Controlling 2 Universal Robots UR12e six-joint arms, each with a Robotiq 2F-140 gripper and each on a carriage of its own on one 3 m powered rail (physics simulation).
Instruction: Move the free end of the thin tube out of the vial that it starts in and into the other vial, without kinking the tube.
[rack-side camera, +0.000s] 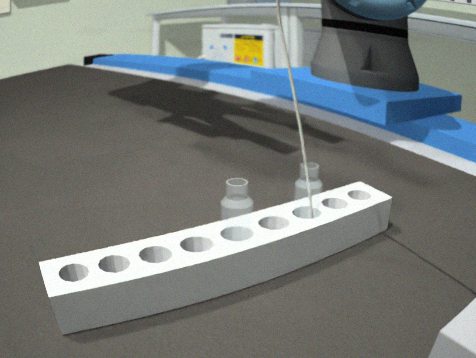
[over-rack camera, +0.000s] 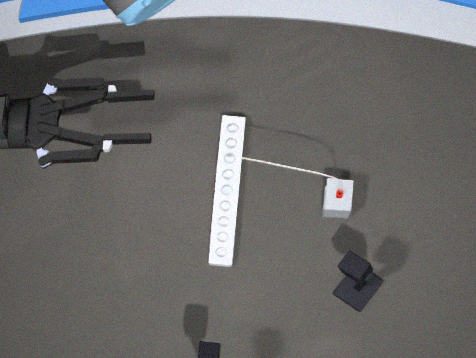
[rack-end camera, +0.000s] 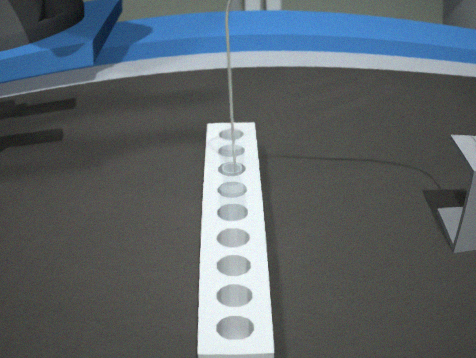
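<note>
The thin pale tube (rack-side camera: 295, 100) (over-rack camera: 290, 168) (rack-end camera: 229, 75) rises in an arc, with no sharp bend in the part that shows. Its free end goes down into a clear vial (rack-side camera: 316, 190) (over-rack camera: 229, 159) (rack-end camera: 226, 169), third from the rack's rail-side end. The other clear vial (rack-side camera: 236, 205) (over-rack camera: 226, 190) stands two holes along in the white rack (rack-side camera: 220, 275) (over-rack camera: 229, 260) (rack-end camera: 207, 300), with no tube in it. My right gripper (over-rack camera: 151, 116) is open and empty, left of the rack in the over-rack view, fingers pointing toward it. My left gripper is not in view.
A white block (over-rack camera: 346, 204) with a red mark stands right of the rack at the tube's other end. Black stands (over-rack camera: 350, 295) (over-rack camera: 209, 350) are at the lower right and bottom of the over-rack view. The blue rail (rack-side camera: 220, 75) (rack-end camera: 280, 37) runs along the back.
</note>
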